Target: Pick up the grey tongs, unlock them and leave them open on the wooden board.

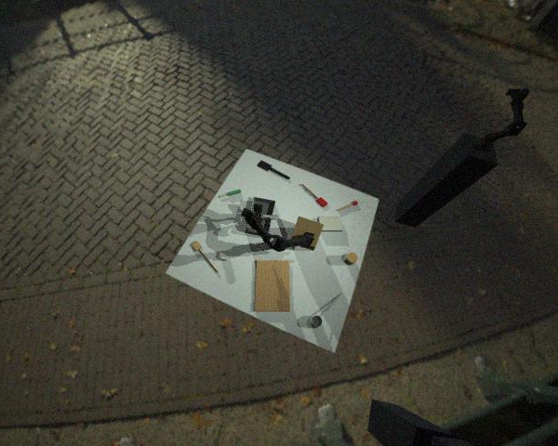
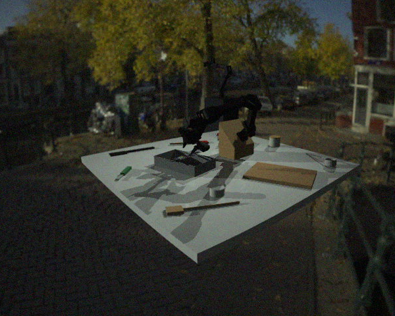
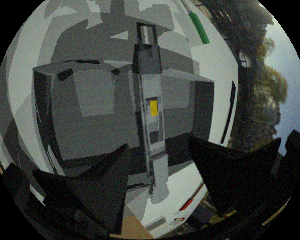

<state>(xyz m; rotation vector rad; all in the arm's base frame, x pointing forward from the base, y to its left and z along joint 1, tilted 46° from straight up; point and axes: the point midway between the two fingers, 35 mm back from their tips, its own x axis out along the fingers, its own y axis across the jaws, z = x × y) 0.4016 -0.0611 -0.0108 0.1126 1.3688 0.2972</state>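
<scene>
Now: gripper tip 3 cm short of the yellow mark, 3 cm above it and 1 cm to the left of it. The rest, counted from my gripper tip: roasting tin: 7 cm below, 3 cm to the right, 1 cm behind; green-handled tool: 31 cm ahead, 17 cm to the right, 9 cm below; wooden board: 45 cm to the left, 25 cm behind, 9 cm below.
</scene>
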